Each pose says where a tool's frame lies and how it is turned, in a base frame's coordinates. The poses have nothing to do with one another.
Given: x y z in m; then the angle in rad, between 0 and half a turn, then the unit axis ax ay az.
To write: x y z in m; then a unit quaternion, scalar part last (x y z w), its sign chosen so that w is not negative. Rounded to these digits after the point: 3 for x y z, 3 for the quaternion.
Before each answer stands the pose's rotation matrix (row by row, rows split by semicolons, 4 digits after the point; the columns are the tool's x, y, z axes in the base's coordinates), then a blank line. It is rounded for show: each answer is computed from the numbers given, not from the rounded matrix.
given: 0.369 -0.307 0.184 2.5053 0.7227 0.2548 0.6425
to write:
0.1381 -0.0495 0.9892; 0.7140 -0.6872 -0.1341; 0.6864 0.7248 -0.0595

0.369 -0.307 0.184 0.686 0.242 0.610 0.313
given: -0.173 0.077 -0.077 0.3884 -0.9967 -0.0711 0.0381
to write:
0.9995 -0.0092 -0.0298; 0.0197 0.9259 0.3773; 0.0241 -0.3777 0.9256

-0.173 0.077 -0.077 -0.192 -0.014 0.007 0.981
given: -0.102 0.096 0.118 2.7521 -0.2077 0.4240 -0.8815
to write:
-0.8421 0.1652 0.5135; -0.5043 -0.5790 -0.6407; 0.1915 -0.7984 0.5708

-0.102 0.096 0.118 -0.204 0.416 -0.865 0.194
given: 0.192 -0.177 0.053 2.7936 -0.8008 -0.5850 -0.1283
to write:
0.3041 0.9526 -0.0002; 0.8651 -0.2761 0.4187; 0.3988 -0.1275 -0.9081

0.192 -0.177 0.053 -0.789 -0.576 -0.126 0.173
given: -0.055 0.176 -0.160 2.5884 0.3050 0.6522 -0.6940
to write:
-0.6787 0.7328 -0.0491; 0.0035 -0.0636 -0.9980; -0.7344 -0.6775 0.0406

-0.055 0.176 -0.160 0.293 0.627 -0.668 0.273
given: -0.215 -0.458 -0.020 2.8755 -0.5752 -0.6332 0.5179
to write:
-0.3148 0.5794 -0.7518; 0.8518 -0.1770 -0.4931; -0.4188 -0.7956 -0.4378

-0.215 -0.458 -0.020 -0.570 -0.628 0.513 0.133
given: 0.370 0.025 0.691 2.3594 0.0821 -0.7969 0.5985
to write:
-0.6978 -0.5337 -0.4777; 0.3100 0.3762 -0.8731; 0.6457 -0.7574 -0.0971

0.370 0.025 0.691 0.076 -0.737 0.553 0.381
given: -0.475 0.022 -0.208 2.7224 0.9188 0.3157 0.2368
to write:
0.7020 0.4587 0.5448; 0.6514 -0.7227 -0.2309; 0.2878 0.5170 -0.8061

-0.475 0.022 -0.208 0.899 0.309 0.232 0.208
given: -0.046 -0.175 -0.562 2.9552 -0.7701 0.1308 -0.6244
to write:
0.1931 -0.0840 0.9776; -0.3154 -0.9488 -0.0192; 0.9291 -0.3046 -0.2097

-0.046 -0.175 -0.562 -0.767 0.130 -0.622 0.093
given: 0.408 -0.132 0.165 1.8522 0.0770 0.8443 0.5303
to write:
-0.2701 -0.4264 0.8633; 0.5925 0.6331 0.4981; -0.7589 0.6460 0.0816

0.408 -0.132 0.165 0.062 0.675 0.424 0.601
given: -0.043 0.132 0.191 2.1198 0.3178 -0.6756 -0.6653
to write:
-0.3681 0.2408 -0.8980; -0.8942 0.1727 0.4129; 0.2546 0.9551 0.1517

-0.043 0.132 0.191 0.277 -0.589 -0.580 0.489
